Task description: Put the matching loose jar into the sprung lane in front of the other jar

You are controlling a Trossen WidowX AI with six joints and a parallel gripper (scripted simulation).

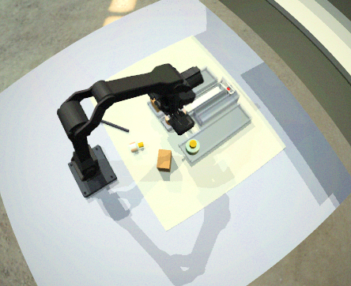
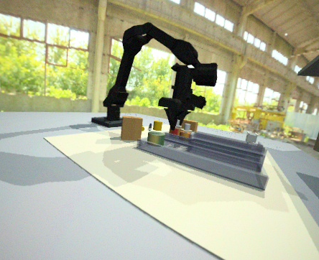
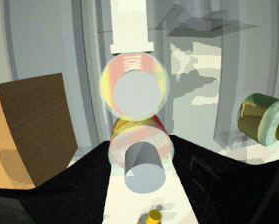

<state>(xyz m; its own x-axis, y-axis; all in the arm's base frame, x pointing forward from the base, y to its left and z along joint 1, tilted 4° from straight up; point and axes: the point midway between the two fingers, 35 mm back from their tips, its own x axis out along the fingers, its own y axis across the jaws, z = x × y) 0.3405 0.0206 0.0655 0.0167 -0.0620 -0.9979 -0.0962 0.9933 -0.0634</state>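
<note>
My gripper tip is now 12 cm to the left of the brown box, 9 cm past it and 1 cm above it. Round my gripper tip: thin black rod (20 cm behind, 10 cm to the left, 3 cm below); then grey pusher rack (14 cm ahead, 2 cm below, 1 cm to the right).
</note>
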